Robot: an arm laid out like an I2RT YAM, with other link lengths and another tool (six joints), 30 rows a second.
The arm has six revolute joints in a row. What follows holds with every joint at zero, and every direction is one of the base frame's.
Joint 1 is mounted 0.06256 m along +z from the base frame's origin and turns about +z.
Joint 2 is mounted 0.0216 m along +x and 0.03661 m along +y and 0.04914 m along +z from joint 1 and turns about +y.
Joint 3 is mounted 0.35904 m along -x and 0.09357 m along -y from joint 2 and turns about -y.
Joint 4 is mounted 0.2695 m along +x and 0.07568 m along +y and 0.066 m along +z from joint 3 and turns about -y.
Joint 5 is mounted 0.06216 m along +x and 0.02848 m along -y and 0.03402 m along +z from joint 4 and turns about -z.
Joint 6 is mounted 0.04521 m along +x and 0.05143 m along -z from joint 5 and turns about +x.
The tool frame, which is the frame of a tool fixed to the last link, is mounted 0.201 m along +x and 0.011 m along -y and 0.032 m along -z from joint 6; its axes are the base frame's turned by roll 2.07, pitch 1.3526 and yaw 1.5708 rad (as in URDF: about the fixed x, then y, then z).
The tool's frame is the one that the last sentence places.
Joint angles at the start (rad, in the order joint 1, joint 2, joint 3, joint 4, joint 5, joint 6):
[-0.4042 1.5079 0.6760 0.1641 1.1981 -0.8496]
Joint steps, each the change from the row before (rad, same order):
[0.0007 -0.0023 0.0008 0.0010 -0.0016 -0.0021]
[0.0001 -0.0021 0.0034 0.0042 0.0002 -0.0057]
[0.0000 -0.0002 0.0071 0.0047 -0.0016 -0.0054]
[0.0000 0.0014 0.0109 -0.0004 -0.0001 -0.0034]
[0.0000 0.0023 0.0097 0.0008 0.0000 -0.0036]
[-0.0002 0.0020 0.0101 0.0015 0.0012 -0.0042]
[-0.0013 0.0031 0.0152 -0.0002 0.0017 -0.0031]
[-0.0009 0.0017 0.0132 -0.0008 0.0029 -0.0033]
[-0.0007 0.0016 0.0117 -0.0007 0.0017 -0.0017]
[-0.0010 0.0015 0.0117 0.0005 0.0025 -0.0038]
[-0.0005 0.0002 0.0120 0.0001 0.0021 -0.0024]
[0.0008 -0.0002 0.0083 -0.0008 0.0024 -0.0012]
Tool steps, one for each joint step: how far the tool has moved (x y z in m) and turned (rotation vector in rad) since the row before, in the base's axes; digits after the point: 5 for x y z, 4 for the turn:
[0.00064 0.00006 0.00081 -0.0005 -0.0021 0.0024]
[0.00100 -0.00044 0.00220 -0.0034 -0.0033 0.0012]
[0.00240 -0.00094 0.00259 -0.0033 -0.0062 0.0025]
[0.00263 -0.00113 0.00309 -0.0032 -0.0051 0.0008]
[0.00252 -0.00109 0.00258 -0.0029 -0.0040 0.0008]
[0.00230 -0.00115 0.00305 -0.0040 -0.0045 -0.0003]
[0.00286 -0.00180 0.00427 -0.0053 -0.0075 -0.0020]
[0.00206 -0.00141 0.00419 -0.0054 -0.0060 -0.0026]
[0.00201 -0.00123 0.00354 -0.0044 -0.0066 -0.0018]
[0.00180 -0.00131 0.00386 -0.0051 -0.0056 -0.0023]
[0.00187 -0.00113 0.00425 -0.0055 -0.0081 -0.0018]
[0.00137 -0.00046 0.00309 -0.0041 -0.0054 -0.0010]

